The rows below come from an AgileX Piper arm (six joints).
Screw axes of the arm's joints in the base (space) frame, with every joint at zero. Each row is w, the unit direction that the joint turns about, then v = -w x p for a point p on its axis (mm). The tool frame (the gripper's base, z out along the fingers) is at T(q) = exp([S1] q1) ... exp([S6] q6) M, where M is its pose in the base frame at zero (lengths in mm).
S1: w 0 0 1 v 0.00 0.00 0.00
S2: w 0 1 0 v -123.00 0.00 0.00
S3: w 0 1 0 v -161.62 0.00 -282.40
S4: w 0.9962 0 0.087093 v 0.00 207.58 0.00
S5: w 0 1 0 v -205.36 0.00 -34.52
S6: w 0.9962 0 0.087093 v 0.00 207.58 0.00
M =
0.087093 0 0.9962 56.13
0 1 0 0.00
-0.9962 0 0.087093 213.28
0 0 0 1
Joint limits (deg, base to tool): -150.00..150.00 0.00..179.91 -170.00..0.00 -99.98..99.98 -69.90..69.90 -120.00..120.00
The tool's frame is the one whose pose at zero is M.
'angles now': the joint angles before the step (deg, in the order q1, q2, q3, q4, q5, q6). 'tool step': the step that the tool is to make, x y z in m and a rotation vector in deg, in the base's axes. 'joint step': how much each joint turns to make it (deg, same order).
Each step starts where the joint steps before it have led.
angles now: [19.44 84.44 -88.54 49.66 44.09 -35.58]
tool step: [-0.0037 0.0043 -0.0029 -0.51 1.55 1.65]
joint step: [0.73 0.01 0.21 -0.30 1.60 0.69]
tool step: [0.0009 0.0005 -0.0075 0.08 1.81 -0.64]
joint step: [0.12 0.00 1.42 -0.15 -0.48 1.04]
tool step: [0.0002 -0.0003 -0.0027 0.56 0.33 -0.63]
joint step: [0.01 -0.21 0.94 0.56 -0.94 -0.01]
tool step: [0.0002 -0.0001 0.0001 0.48 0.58 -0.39]
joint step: [-0.01 0.01 -0.01 0.01 -0.10 0.83]
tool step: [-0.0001 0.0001 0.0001 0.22 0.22 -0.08]
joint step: [0.01 -0.01 0.01 0.08 -0.01 0.26]
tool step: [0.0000 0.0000 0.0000 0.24 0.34 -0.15]
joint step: [0.00 0.00 0.00 0.02 0.01 0.43]
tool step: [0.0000 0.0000 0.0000 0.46 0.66 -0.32]
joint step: [0.00 0.00 0.00 -0.01 -0.01 0.87]
